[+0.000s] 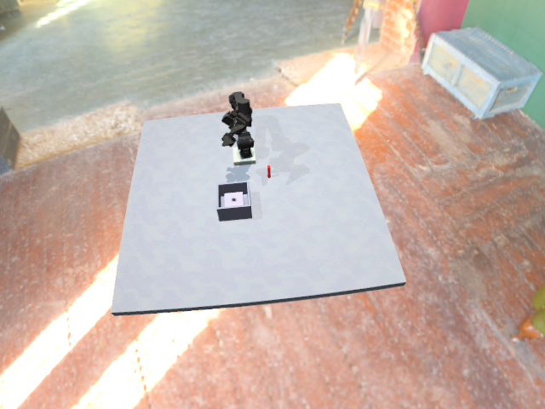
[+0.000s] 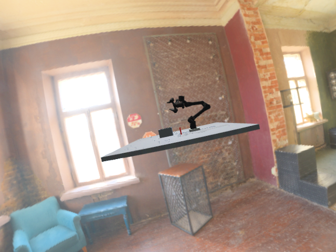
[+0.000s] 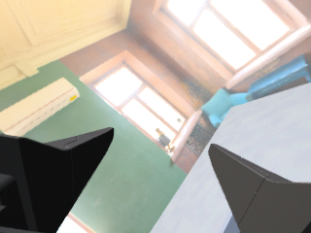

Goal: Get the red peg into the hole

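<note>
Now: the red peg 320 mm below my gripper tip, 200 mm to the left of it and 50 mm behind it. Round my gripper tip: dark box: 340 mm below, 90 mm ahead, 20 mm to the right; then pale plate: 320 mm below, 90 mm ahead, 20 mm to the right.
</note>
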